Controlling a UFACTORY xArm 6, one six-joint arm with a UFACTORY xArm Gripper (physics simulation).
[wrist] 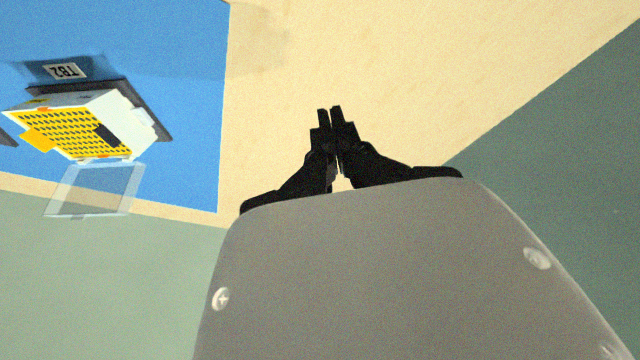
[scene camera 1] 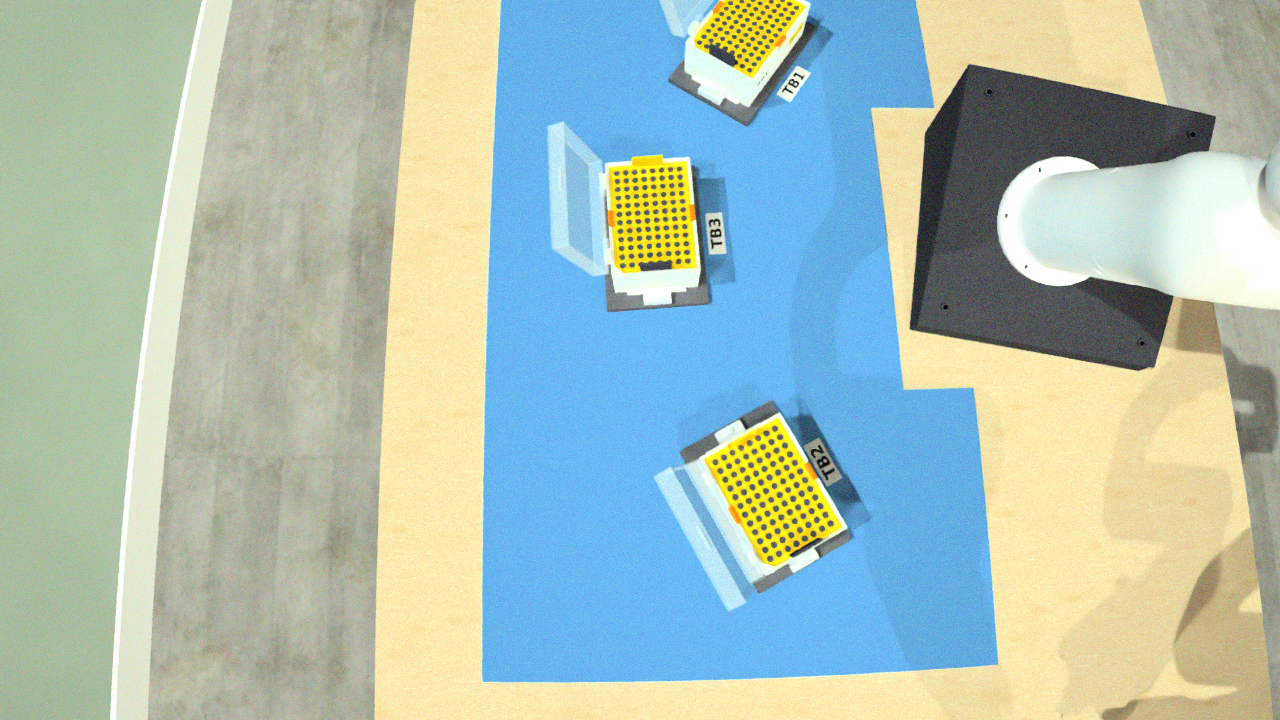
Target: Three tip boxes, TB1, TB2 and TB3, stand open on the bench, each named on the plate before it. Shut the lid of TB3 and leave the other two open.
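Pixels of known places: gripper, between the fingertips: [wrist: 330, 125]; arm's base, origin of its link: [scene camera 1: 1058, 221].
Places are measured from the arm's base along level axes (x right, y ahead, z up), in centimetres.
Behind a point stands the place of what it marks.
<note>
TB3 [scene camera 1: 653, 214] {x -3.0, y 40.1, z -1.9 cm} stands at the middle left in the scene view, a white box with a yellow tip rack; its clear lid [scene camera 1: 577, 201] {x -3.9, y 47.1, z 1.6 cm} stands open on the left side. TB1 [scene camera 1: 750, 44] {x 17.9, y 31.8, z -1.9 cm} is at the top, its clear lid [scene camera 1: 684, 13] {x 20.3, y 39.1, z -0.7 cm} open and partly cut off. TB2 [scene camera 1: 774, 492] {x -28.7, y 26.4, z -1.9 cm} [wrist: 80, 130] {x -29.3, y 25.4, z -1.9 cm} stands lower down, turned at an angle, its clear lid [scene camera 1: 707, 537] {x -33.2, y 32.6, z 7.2 cm} [wrist: 95, 190] {x -32.1, y 33.2, z 2.6 cm} open. My gripper [wrist: 330, 125] {x -55.2, y 1.6, z 8.0 cm} is shut and empty, above the bench and off to the side of TB2 in the wrist view. The gripper does not show in the scene view.
Name plates for TB1 [scene camera 1: 793, 83] {x 17.3, y 26.2, z -7.4 cm}, TB3 [scene camera 1: 715, 232] {x -2.0, y 33.7, z -7.4 cm} and TB2 [scene camera 1: 822, 461] {x -24.9, y 21.1, z -7.5 cm} [wrist: 65, 70] {x -25.1, y 20.8, z -7.4 cm} lie by their boxes on the blue mat [scene camera 1: 581, 626] {x -43.1, y 42.9, z -7.6 cm} [wrist: 195, 150] {x -41.9, y 27.3, z -7.6 cm}. The black base block [scene camera 1: 966, 223] {x -1.1, y 9.3, z -0.8 cm} and the white arm [scene camera 1: 1154, 228] {x -11.5, y 6.4, z 23.9 cm} are at the right, over the wooden bench [scene camera 1: 1074, 465] {x -22.9, y -5.5, z -7.9 cm} [wrist: 425, 60] {x -67.0, y -7.1, z -7.9 cm}.
</note>
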